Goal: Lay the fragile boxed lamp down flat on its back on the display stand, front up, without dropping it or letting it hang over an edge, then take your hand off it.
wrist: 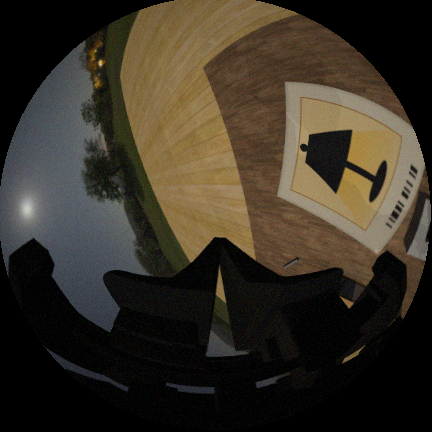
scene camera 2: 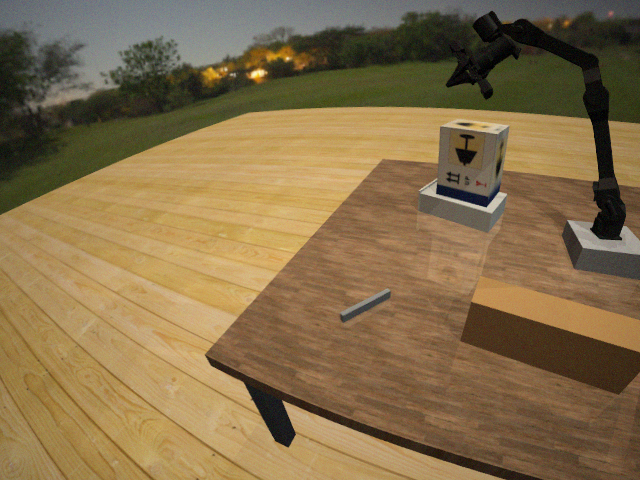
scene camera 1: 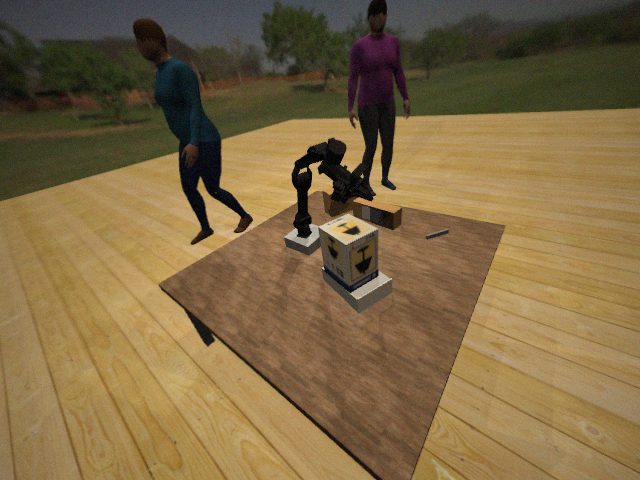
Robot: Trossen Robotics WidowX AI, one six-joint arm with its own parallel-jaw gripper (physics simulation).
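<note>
The white boxed lamp stands on the pale display stand, its dark blue band at the bottom. Its top face carries a large lamp picture and a barcode, seen in the wrist view. The lamp pictures on the sides seen by the scene cameras are upside down. Stand surface shows around parts of the box's foot; the contact itself and some edges are hidden. My gripper is shut, with its fingertips together and empty. It is up above the box's height, apart from it.
The arm's pale base block is beside the stand. A brown carton and a grey bar lie on the wooden table. Two people stand beyond the table in scene camera 1.
</note>
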